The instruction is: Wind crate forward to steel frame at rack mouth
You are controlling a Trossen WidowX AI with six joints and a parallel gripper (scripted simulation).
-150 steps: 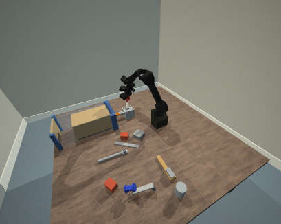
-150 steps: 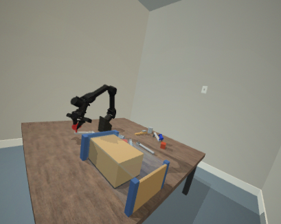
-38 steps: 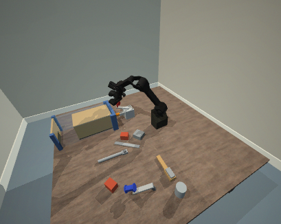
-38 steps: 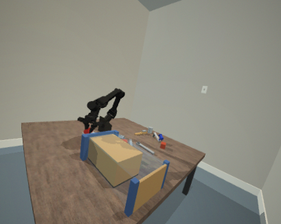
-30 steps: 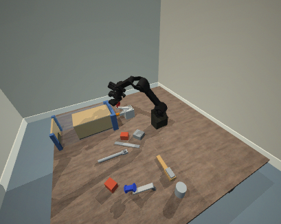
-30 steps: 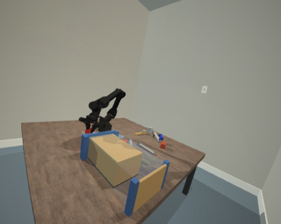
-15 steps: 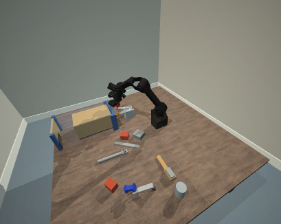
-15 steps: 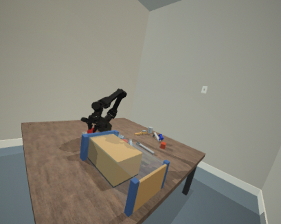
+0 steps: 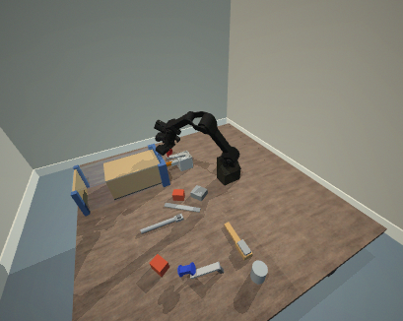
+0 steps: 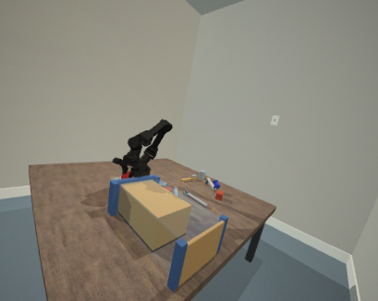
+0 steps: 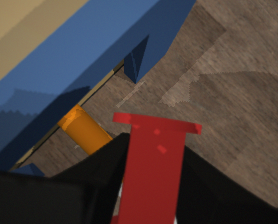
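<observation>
Right now the red-gripped winch handle is 4 cm behind my gripper tip, 3 cm to the left of it and 3 cm below it. Round my gripper tip: blue frame (6 cm ahead, 3 cm below, 2 cm to the left); red handle knob (1 cm to the left, 1 cm behind); grey winch (12 cm behind, 10 cm below, 4 cm to the left).
</observation>
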